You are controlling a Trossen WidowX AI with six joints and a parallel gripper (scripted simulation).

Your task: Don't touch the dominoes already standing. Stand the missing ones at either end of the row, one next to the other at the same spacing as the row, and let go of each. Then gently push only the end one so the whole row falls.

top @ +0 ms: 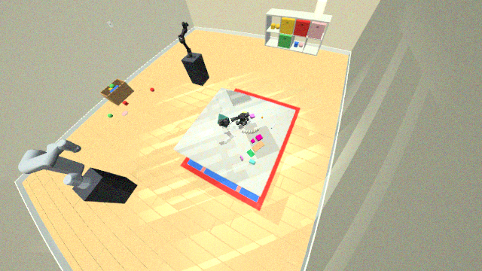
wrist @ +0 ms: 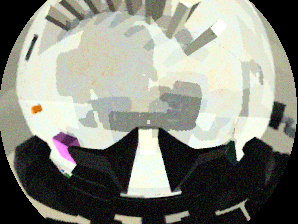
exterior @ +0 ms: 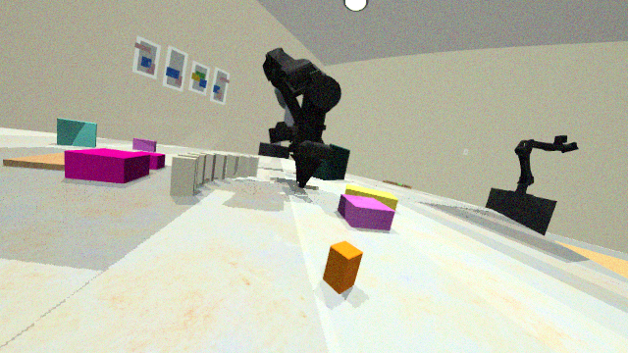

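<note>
Right now the flat yellow block is 40 mm behind my gripper tip, 150 mm to the left of it and 10 mm above it. From my gripper tip the other things lie so: magenta block (290 mm ahead, 130 mm to the right, 20 mm above); orange block (220 mm ahead, 200 mm to the left, 10 mm above); purple block (70 mm ahead, 170 mm to the left, 10 mm above).
</note>
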